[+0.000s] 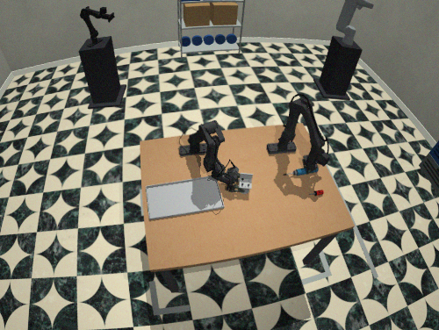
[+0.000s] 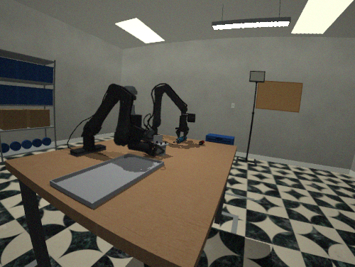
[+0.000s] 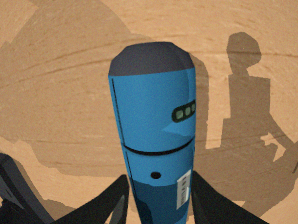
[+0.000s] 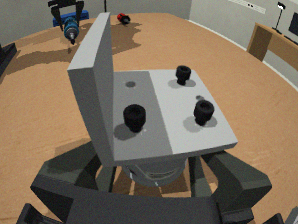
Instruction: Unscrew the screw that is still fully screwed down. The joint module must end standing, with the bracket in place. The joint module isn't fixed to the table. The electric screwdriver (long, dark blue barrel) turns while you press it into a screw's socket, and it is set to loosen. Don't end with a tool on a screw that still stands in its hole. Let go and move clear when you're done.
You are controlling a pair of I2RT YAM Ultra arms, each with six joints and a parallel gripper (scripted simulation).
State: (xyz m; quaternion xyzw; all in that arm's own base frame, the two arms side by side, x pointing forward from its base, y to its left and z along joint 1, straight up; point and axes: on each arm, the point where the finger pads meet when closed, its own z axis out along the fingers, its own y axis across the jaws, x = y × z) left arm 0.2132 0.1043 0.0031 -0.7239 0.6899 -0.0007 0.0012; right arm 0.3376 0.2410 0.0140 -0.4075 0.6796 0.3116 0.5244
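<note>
Right now my right hand is 50 mm below the grey l-shaped bracket. From my right hand the other things lie so: red-handled screwdriver 450 mm to the left, 60 mm ahead, 10 mm below; then screw 270 mm to the left, 80 mm behind; then grey tray 350 mm to the right, 40 mm ahead, 20 mm below.
</note>
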